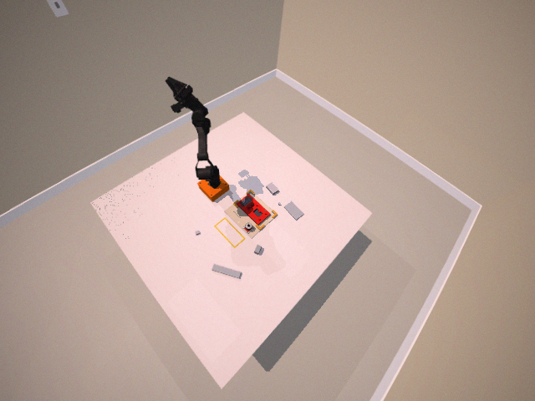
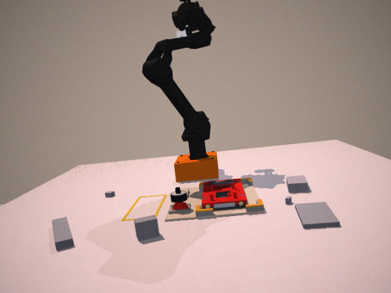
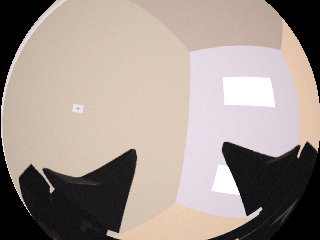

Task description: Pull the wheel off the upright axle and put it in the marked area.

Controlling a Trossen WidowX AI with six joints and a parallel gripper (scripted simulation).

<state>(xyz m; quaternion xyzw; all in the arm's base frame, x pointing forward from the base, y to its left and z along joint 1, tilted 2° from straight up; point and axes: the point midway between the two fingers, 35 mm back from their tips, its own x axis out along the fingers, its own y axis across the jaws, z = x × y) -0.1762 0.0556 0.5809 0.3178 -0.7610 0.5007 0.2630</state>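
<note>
Right now the wheel is 540 mm ahead of my gripper tip, 130 mm to the right of it and 640 mm below it.
</note>
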